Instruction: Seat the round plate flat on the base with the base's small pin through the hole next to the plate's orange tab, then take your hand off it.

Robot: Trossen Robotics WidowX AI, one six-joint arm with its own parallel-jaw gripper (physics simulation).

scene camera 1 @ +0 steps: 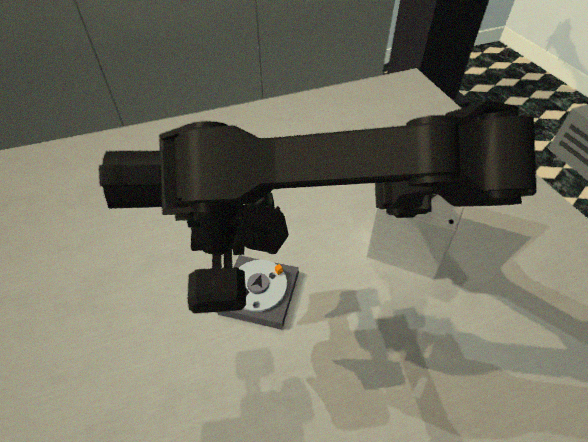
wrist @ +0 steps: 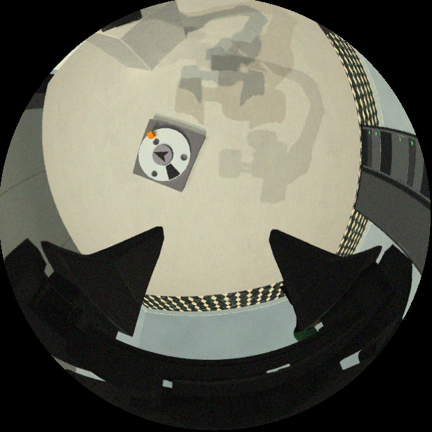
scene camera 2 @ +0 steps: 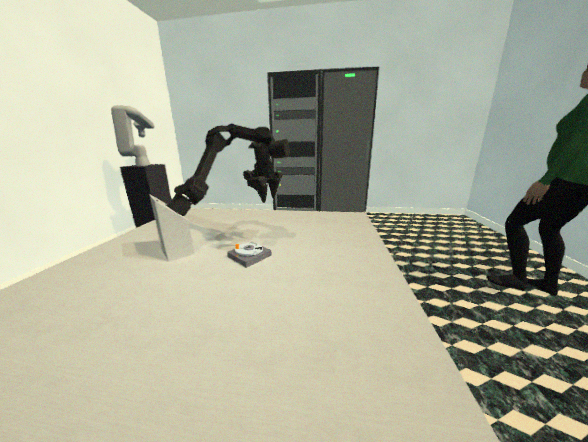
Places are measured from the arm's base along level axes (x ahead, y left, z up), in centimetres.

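Pixels of known places: gripper, fingertip midpoint: [scene camera 2: 269,200]; arm's base at its link origin: [scene camera 2: 175,211].
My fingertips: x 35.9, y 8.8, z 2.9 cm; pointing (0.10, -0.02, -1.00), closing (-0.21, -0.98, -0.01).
Observation:
Ahead of a thing's pixels: the offset from my fingertips to its top centre. Level surfaces: height alone.
The round white plate @(dy -8.6, dx -6.8, dz -15.6 cm) [scene camera 1: 274,296] [scene camera 2: 242,250] [wrist: 175,139] lies on the square dark grey base @(dy -8.7, dx -6.9, dz -16.9 cm) [scene camera 1: 280,320] [scene camera 2: 250,261] [wrist: 196,140] around a grey centre hub with a dark arrow. It looks about flat. Its orange tab @(dy -9.7, dx -11.3, dz -15.6 cm) [scene camera 1: 279,269] [scene camera 2: 237,246] [wrist: 151,135] has a dark round hole beside it; two other holes and a black wedge show in the wrist view. I cannot tell which hole has the pin. My gripper [scene camera 2: 269,200] [wrist: 217,234] is open and empty, high above the table and apart from the plate. In scene camera 1 the hand hides its fingertips and the base's left part.
The table @(dz -21.1 cm) [scene camera 1: 100,350] [scene camera 2: 250,350] [wrist: 100,200] carries a pale wedge-shaped block [scene camera 1: 407,240] [scene camera 2: 172,230] [wrist: 152,42] by the arm's foot. Shadows of the arm fall beside the base. A dark cabinet [scene camera 2: 345,150] and a person in green [scene camera 2: 570,145] stand beyond the table.

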